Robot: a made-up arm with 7 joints. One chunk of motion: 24 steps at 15 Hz.
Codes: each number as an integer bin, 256 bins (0 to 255) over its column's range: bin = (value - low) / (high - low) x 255, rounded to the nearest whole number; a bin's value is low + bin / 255 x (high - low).
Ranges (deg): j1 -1..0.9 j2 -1..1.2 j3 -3.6..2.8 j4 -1.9..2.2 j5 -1.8..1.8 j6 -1.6..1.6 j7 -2.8..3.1
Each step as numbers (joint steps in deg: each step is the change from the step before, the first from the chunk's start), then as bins.
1 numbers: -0.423 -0.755 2.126 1.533 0.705 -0.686 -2.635
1 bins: 77 28 228 214 177 73 7
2 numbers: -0.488 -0.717 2.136 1.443 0.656 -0.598 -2.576
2 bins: 69 33 229 208 174 80 10
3 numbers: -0.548 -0.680 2.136 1.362 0.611 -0.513 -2.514
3 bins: 61 37 229 203 171 87 12
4 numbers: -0.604 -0.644 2.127 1.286 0.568 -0.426 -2.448
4 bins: 53 41 228 198 168 94 15
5 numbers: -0.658 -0.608 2.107 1.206 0.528 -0.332 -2.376
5 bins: 46 45 227 193 165 101 18
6 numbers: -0.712 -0.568 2.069 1.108 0.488 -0.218 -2.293
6 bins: 39 50 226 187 162 110 22
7 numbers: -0.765 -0.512 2.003 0.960 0.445 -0.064 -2.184
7 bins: 32 57 223 178 159 122 27
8 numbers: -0.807 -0.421 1.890 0.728 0.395 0.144 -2.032
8 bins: 26 67 219 163 155 139 33
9 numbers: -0.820 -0.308 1.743 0.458 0.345 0.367 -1.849
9 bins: 24 80 213 147 152 157 41
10 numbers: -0.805 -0.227 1.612 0.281 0.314 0.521 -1.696
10 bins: 26 90 208 136 150 169 48
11 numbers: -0.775 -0.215 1.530 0.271 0.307 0.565 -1.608
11 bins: 30 91 204 135 149 173 52
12 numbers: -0.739 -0.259 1.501 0.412 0.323 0.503 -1.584
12 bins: 35 86 203 144 150 168 53
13 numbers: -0.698 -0.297 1.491 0.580 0.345 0.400 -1.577
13 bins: 41 81 203 154 152 159 53
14 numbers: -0.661 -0.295 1.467 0.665 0.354 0.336 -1.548
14 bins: 45 82 202 160 153 154 54
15 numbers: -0.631 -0.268 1.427 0.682 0.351 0.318 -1.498
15 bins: 50 85 200 161 152 153 56
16 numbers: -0.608 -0.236 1.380 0.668 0.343 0.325 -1.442
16 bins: 53 89 198 160 152 153 59
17 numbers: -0.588 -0.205 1.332 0.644 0.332 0.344 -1.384
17 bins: 55 92 197 158 151 155 61
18 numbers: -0.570 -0.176 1.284 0.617 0.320 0.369 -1.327
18 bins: 58 96 195 157 150 157 64
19 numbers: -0.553 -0.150 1.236 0.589 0.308 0.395 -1.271
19 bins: 60 99 193 155 149 159 66
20 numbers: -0.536 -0.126 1.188 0.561 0.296 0.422 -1.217
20 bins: 62 101 191 153 148 161 68
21 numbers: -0.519 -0.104 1.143 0.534 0.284 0.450 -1.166
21 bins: 65 104 189 151 148 163 71
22 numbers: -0.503 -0.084 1.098 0.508 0.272 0.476 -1.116
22 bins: 67 106 187 150 147 165 73
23 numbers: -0.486 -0.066 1.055 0.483 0.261 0.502 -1.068
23 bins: 69 108 185 148 146 168 75
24 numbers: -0.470 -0.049 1.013 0.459 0.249 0.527 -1.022
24 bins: 71 110 184 147 145 169 77
